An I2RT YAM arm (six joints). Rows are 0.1 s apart.
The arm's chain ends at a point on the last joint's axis. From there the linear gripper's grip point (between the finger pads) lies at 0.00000 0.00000 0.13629 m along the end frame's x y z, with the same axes.
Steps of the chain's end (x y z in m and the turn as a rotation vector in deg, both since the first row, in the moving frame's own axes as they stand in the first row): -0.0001 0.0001 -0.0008 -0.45 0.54 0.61; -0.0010 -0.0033 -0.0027 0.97 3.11 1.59; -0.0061 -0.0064 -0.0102 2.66 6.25 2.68; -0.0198 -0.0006 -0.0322 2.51 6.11 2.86; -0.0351 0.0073 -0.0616 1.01 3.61 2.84; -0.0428 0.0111 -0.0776 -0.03 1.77 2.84; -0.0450 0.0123 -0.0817 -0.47 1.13 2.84
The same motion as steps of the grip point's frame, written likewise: 0.0012 0.0012 -0.0008 -0.45 0.54 0.61; 0.0064 -0.0055 -0.0029 0.97 3.11 1.59; 0.0089 -0.0124 -0.0112 2.66 6.25 2.68; -0.0052 -0.0062 -0.0331 2.51 6.11 2.86; -0.0265 0.0051 -0.0619 1.01 3.61 2.84; -0.0386 0.0113 -0.0777 -0.03 1.77 2.84; -0.0423 0.0135 -0.0817 -0.47 1.13 2.84
